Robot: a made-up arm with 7 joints. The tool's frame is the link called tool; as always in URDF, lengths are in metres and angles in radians. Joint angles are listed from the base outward.
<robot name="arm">
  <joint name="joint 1" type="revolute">
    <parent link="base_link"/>
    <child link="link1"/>
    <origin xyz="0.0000 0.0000 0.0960" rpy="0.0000 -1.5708 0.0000"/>
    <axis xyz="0 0 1"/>
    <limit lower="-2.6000" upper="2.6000"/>
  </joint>
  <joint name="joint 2" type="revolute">
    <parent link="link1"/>
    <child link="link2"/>
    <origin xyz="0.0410 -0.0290 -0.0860" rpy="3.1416 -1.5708 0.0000"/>
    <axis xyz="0 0 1"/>
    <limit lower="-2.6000" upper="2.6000"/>
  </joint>
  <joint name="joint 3" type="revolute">
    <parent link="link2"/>
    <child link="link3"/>
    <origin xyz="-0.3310 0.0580 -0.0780" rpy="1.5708 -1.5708 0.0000"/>
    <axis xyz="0 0 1"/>
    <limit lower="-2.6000" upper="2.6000"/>
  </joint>
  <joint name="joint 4" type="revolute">
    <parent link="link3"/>
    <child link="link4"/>
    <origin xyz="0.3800 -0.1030 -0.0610" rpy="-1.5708 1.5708 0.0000"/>
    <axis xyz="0 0 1"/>
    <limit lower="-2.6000" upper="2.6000"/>
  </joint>
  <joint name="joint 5" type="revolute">
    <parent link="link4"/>
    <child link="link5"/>
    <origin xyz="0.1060 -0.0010 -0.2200" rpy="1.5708 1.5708 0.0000"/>
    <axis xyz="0 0 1"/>
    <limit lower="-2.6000" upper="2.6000"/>
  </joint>
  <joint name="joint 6" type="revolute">
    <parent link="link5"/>
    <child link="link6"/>
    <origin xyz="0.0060 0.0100 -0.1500" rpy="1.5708 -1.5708 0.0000"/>
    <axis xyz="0 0 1"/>
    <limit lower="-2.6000" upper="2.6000"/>
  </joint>
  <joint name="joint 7" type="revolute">
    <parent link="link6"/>
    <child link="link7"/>
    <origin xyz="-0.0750 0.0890 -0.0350" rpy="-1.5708 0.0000 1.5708"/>
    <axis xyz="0 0 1"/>
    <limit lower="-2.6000" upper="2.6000"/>
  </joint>
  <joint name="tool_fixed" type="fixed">
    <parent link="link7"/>
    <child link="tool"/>
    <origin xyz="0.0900 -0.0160 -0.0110" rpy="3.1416 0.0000 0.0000"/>
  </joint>
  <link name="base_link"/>
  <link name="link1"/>
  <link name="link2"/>
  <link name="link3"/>
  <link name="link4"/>
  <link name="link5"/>
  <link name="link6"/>
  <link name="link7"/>
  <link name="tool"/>
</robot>
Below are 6 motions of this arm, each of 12 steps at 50 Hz.
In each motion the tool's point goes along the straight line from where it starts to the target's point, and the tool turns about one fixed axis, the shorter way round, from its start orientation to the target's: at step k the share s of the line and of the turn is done. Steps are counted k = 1, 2, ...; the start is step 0. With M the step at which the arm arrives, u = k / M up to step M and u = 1 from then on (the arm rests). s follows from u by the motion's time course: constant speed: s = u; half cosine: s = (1 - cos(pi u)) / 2; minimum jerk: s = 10 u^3 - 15 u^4 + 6 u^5.
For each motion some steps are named. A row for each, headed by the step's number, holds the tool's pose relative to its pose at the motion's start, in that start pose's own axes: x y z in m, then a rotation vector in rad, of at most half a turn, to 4 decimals.
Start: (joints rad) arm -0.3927 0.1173 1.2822 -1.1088 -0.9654 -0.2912 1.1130
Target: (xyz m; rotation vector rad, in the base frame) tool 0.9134 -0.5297 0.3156 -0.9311 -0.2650 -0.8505
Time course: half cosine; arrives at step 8
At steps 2, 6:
2: -0.0020 0.0033 -0.0110 -0.0080 0.0131 -0.0026
6: -0.0118 0.0193 -0.0641 -0.0468 0.0764 -0.0149

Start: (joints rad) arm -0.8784 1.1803 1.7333 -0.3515 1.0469 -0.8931 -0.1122
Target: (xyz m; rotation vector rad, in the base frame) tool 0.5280 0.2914 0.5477 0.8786 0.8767 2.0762
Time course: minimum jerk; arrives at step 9
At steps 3, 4, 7, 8, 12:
3: -0.0085 -0.0200 0.0027 0.0338 -0.0033 -0.0288
4: -0.0162 -0.0378 0.0050 0.0639 -0.0063 -0.0544
7: -0.0376 -0.0879 0.0117 0.1487 -0.0146 -0.1268
8: -0.0403 -0.0941 0.0125 0.1592 -0.0156 -0.1357
12: -0.0407 -0.0952 0.0126 0.1611 -0.0158 -0.1373

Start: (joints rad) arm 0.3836 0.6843 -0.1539 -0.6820 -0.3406 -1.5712 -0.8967
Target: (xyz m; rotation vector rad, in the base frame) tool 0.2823 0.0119 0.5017 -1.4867 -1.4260 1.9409
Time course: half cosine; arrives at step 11
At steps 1, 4, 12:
1: 0.0002 -0.0002 -0.0016 0.0026 -0.0020 0.0057
4: 0.0030 -0.0027 -0.0227 0.0370 -0.0293 0.0826
12: 0.0102 -0.0092 -0.0777 0.1268 -0.1001 0.2826

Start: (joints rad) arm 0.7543 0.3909 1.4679 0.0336 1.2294 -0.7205 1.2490
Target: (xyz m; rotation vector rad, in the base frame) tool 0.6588 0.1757 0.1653 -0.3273 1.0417 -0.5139
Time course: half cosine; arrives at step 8
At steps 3, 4, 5, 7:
3: -0.0080 0.0028 -0.0042 -0.0072 -0.0190 0.0321
4: -0.0129 0.0045 -0.0068 -0.0116 -0.0308 0.0521
5: -0.0178 0.0063 -0.0095 -0.0161 -0.0426 0.0720
7: -0.0248 0.0087 -0.0132 -0.0224 -0.0593 0.1002

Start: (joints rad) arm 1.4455 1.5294 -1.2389 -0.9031 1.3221 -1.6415 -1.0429
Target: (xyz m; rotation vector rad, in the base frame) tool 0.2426 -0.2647 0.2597 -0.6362 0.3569 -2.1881
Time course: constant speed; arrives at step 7
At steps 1, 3, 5, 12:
1: 0.0006 0.0004 -0.0009 0.0150 0.0017 -0.0034
3: 0.0018 0.0012 -0.0026 0.0451 0.0050 -0.0103
5: 0.0031 0.0021 -0.0043 0.0752 0.0083 -0.0171
12: 0.0043 0.0029 -0.0061 0.1053 0.0116 -0.0240

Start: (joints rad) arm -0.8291 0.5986 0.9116 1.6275 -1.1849 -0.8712 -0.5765
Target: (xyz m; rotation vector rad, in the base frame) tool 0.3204 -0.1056 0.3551 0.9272 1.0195 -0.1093
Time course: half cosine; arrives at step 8
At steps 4, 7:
4: -0.0084 -0.0037 -0.0132 -0.0131 -0.0092 0.0455
7: -0.0161 -0.0071 -0.0254 -0.0252 -0.0177 0.0876

